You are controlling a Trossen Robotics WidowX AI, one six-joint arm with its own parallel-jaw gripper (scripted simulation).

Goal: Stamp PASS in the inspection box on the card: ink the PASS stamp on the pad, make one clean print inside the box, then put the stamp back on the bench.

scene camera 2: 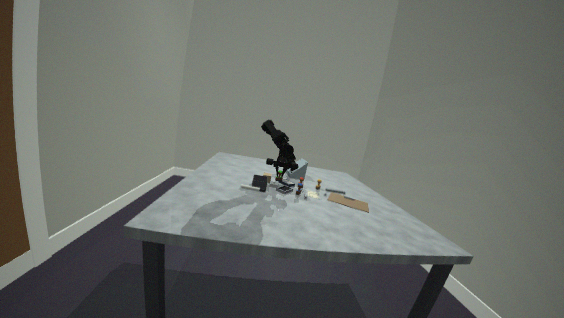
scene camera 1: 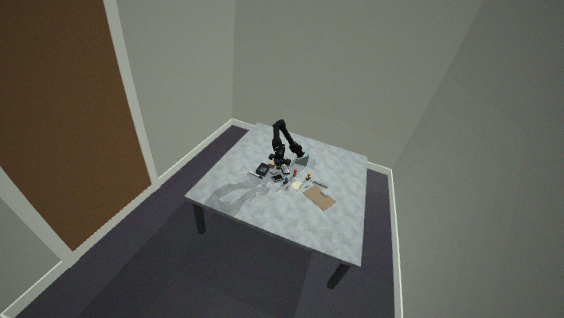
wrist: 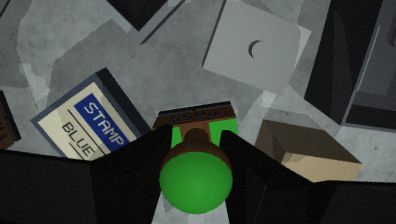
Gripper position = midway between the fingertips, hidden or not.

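There is my gripper (wrist: pixel 196 136). I can see a green stamp (wrist: pixel 195 174) too, and along with the stamp there is a tan box (wrist: pixel 313 153).
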